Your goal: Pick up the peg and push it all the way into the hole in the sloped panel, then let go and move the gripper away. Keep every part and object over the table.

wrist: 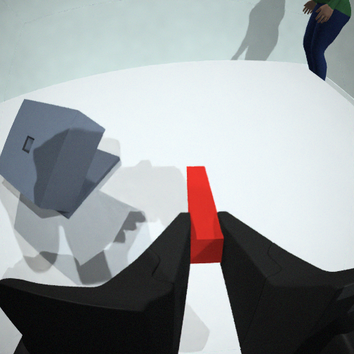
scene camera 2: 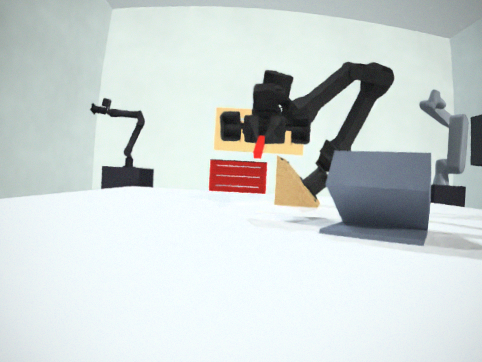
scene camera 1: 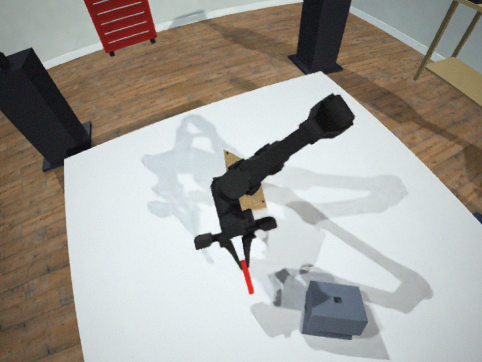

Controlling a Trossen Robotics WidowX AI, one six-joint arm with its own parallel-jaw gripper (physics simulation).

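Pixels of known places: gripper, fingertip midpoint: (scene camera 2: pixel 261 141) (scene camera 1: pixel 245 268); arm's base, origin of the base link: (scene camera 2: pixel 308 188).
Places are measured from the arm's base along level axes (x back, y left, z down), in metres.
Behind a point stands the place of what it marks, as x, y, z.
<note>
A red peg (scene camera 1: pixel 248 279) @[-0.333, -0.135, -0.081] (scene camera 2: pixel 259 147) @[-0.348, -0.135, -0.074] (wrist: pixel 203 205) is held by its near end between the fingertips of my gripper (scene camera 1: pixel 244 263) @[-0.308, -0.134, -0.089] (scene camera 2: pixel 262 136) @[-0.308, -0.134, -0.089] (wrist: pixel 202 220), which is shut on it. The peg is raised above the table and points away from the gripper, tilted downward. The blue-grey block with the sloped panel (scene camera 1: pixel 325 301) @[-0.446, 0.018, -0.041] (scene camera 2: pixel 385 175) @[-0.517, 0.024, -0.034] (wrist: pixel 27 165) stands on the table, to the right of the peg in both scene views and to the left of it in the wrist view. Its small square hole (scene camera 1: pixel 338 300) @[-0.457, 0.055, -0.023] (wrist: pixel 28 144) is empty; the hole is hidden in scene camera 2.
A wooden wedge (scene camera 1: pixel 254 201) @[-0.107, -0.027, -0.003] (scene camera 2: pixel 292 187) @[-0.106, -0.054, -0.003] stands on the white table (scene camera 1: pixel 150 300) @[-0.273, -0.403, 0.043] (scene camera 2: pixel 200 280) @[-0.698, -0.159, 0.043] (wrist: pixel 240 115) beside the arm's base. The table's edge shows beyond the block in the wrist view. A red cabinet (scene camera 1: pixel 122 22) (scene camera 2: pixel 237 176) and dark pedestals stand off the table.
</note>
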